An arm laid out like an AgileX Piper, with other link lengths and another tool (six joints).
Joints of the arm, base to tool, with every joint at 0 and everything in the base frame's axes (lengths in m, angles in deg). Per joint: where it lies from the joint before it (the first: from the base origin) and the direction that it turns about. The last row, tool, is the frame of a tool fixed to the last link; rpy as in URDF.
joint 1: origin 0.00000 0.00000 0.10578 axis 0 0 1
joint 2: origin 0.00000 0.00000 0.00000 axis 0 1 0
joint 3: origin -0.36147 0.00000 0.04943 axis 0 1 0
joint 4: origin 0.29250 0.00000 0.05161 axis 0.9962 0 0.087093
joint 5: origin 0.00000 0.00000 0.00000 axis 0 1 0
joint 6: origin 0.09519 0.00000 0.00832 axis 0.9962 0 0.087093
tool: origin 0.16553 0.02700 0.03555 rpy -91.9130 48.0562 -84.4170
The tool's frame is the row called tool.
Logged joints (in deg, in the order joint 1, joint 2, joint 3, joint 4, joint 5, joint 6), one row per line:
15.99, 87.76, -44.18, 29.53, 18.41, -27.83
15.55, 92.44, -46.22, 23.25, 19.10, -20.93
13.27, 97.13, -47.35, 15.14, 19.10, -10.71
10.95, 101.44, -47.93, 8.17, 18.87, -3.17
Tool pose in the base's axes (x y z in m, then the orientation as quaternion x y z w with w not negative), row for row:
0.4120, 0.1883, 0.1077, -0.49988, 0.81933, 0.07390, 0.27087
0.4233, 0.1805, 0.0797, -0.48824, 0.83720, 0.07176, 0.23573
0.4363, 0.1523, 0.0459, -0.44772, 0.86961, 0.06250, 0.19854
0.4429, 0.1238, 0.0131, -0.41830, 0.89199, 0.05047, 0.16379
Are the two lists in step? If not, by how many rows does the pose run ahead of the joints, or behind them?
They are in step.
